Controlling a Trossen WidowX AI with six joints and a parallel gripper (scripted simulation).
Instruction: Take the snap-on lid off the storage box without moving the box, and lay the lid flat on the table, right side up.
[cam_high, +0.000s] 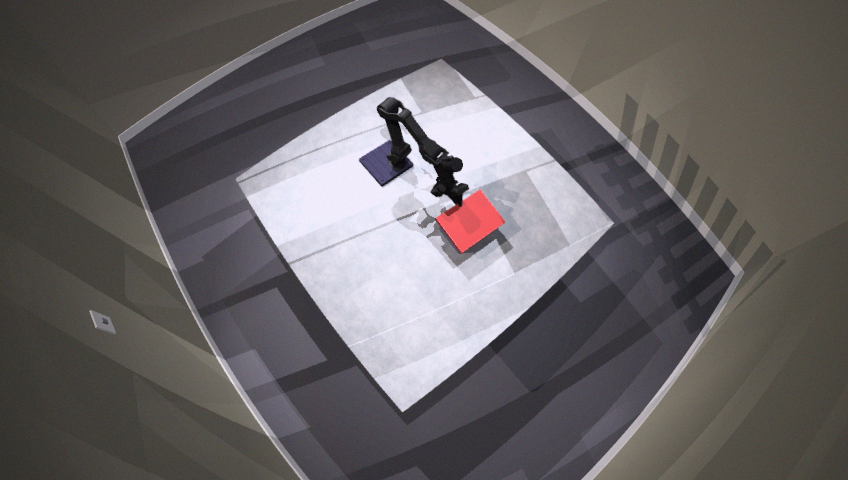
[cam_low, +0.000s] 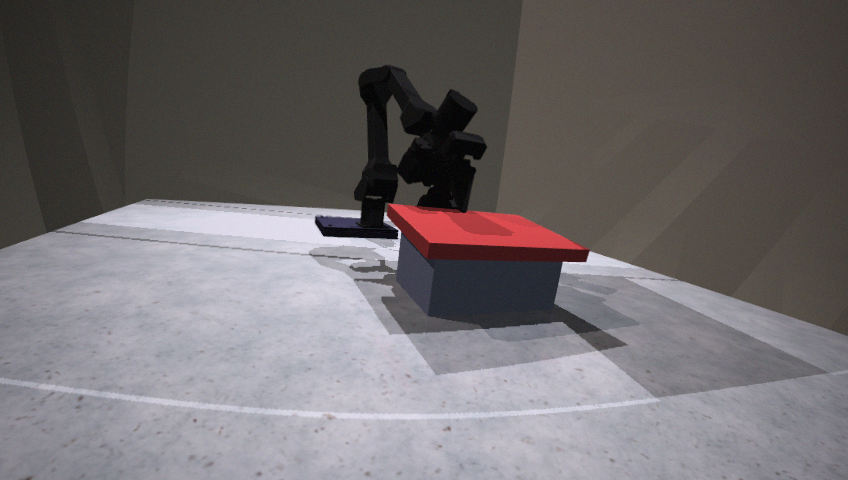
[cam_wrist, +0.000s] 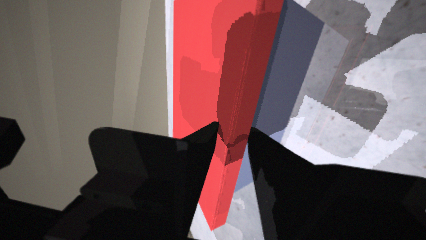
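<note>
My gripper tip is now 8 cm short of the red lid and 1 cm to the left of it. The rest, counted from my gripper tip: storage box: 7 cm ahead, 1 cm to the right, 5 cm below.
</note>
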